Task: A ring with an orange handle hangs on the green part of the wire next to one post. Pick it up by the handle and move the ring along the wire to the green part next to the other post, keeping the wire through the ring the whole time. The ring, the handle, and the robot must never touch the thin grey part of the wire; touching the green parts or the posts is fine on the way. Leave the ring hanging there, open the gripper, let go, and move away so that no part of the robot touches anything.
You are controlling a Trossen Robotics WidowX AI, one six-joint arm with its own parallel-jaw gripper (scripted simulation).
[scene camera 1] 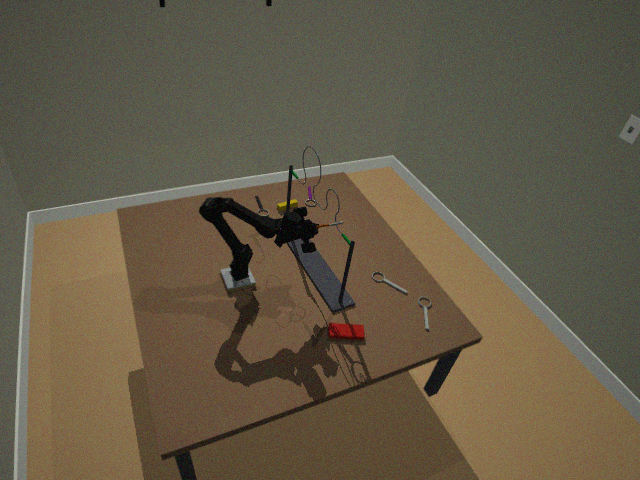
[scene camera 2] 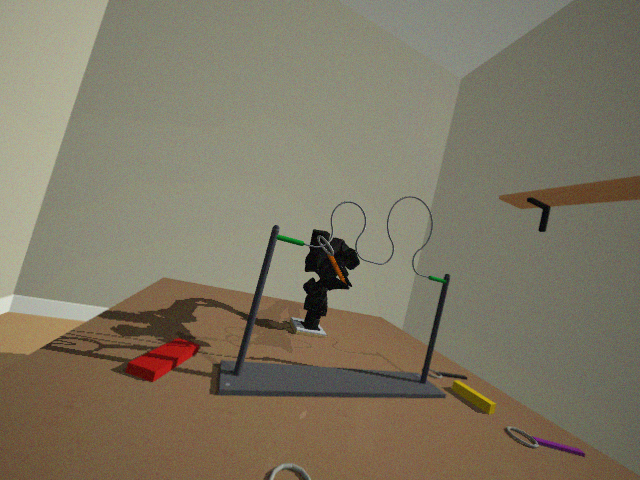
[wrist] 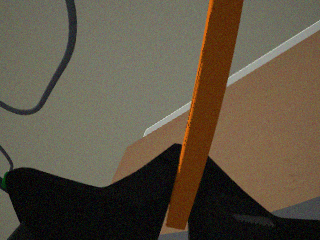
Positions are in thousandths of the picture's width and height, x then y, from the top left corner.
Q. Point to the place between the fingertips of the gripper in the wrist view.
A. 580, 635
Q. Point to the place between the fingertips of the gripper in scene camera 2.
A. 548, 597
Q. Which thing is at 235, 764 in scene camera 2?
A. A red block.
